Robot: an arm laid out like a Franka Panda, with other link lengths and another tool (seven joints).
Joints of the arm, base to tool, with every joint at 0 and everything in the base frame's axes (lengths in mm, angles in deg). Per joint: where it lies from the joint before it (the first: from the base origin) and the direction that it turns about. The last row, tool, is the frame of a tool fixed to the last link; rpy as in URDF.
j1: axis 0 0 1 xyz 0 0 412.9
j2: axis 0 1 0 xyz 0 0 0
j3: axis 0 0 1 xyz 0 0 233.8
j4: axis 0 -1 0 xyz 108.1 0 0
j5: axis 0 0 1 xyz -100.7 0 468.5
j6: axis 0 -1 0 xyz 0 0 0
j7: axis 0 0 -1 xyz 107.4 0 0
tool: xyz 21 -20 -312.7 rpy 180 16.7 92.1
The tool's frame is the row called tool.
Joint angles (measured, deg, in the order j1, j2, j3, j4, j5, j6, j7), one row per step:
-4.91, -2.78, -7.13, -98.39, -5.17, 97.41, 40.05
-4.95, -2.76, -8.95, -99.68, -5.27, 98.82, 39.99
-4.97, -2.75, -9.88, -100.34, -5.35, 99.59, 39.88
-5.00, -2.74, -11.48, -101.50, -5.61, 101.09, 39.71
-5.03, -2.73, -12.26, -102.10, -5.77, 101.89, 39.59
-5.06, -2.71, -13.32, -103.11, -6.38, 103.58, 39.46
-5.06, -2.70, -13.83, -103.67, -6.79, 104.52, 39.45
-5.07, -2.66, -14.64, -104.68, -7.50, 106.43, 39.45
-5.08, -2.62, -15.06, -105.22, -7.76, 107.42, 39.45
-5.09, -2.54, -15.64, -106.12, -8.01, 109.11, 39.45
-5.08, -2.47, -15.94, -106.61, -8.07, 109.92, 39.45
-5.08, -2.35, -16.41, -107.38, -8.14, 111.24, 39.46
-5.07, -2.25, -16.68, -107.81, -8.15, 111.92, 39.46
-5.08, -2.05, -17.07, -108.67, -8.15, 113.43, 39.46
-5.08, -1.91, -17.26, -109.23, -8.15, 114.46, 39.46
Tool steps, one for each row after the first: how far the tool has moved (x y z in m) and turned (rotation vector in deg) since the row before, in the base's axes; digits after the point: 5 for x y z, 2 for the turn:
-0.00500, -0.02202, -0.01088, -0.02, -0.08, -1.66
-0.00266, -0.01136, -0.00546, -0.05, -0.07, -0.76
-0.00450, -0.02010, -0.00910, -0.24, -0.24, -1.28
-0.00238, -0.01010, -0.00469, -0.16, -0.13, -0.59
-0.00184, -0.01582, -0.00682, -0.70, -0.44, -0.68
-0.00086, -0.00796, -0.00366, -0.46, -0.22, -0.32
-0.00021, -0.01324, -0.00634, -0.86, -0.59, -0.45
-0.00022, -0.00634, -0.00377, -0.34, -0.30, -0.25
0.00055, -0.00831, -0.00648, -0.42, -0.58, -0.32
-0.00011, -0.00366, -0.00417, -0.12, -0.21, -0.17
-0.00013, -0.00583, -0.00656, -0.18, -0.38, -0.29
-0.00042, -0.00300, -0.00422, -0.06, -0.13, -0.17
0.00047, -0.00475, -0.00803, -0.15, -0.42, -0.20
0.00083, -0.00234, -0.00519, -0.12, -0.30, -0.05

